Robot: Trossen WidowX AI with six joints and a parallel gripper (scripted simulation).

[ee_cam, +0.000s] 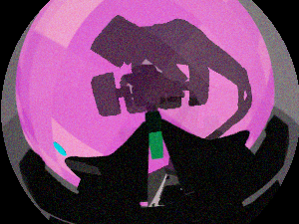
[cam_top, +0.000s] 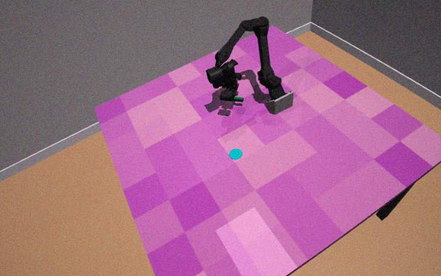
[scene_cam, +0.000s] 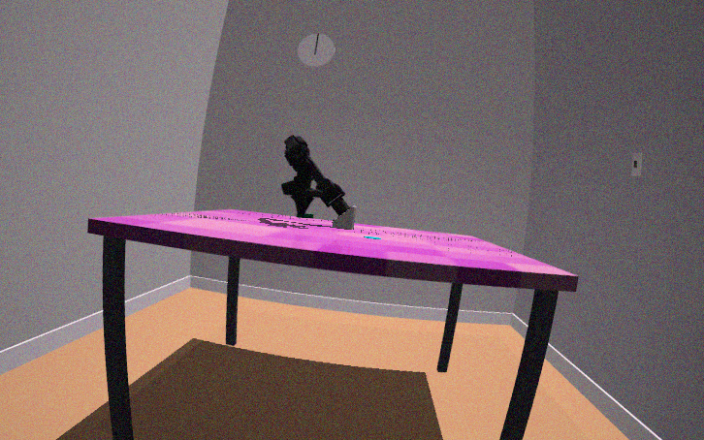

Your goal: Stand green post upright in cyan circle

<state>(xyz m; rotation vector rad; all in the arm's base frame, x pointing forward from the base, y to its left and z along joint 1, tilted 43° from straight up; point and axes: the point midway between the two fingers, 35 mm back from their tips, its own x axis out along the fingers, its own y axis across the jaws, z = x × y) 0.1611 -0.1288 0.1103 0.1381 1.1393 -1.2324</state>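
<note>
Right now the cyan circle is 26 cm to the left of my gripper tip, 18 cm ahead of it and 4 cm below it. From my gripper tip the other things lie so: green post (2 cm to the left, 1 cm behind).
</note>
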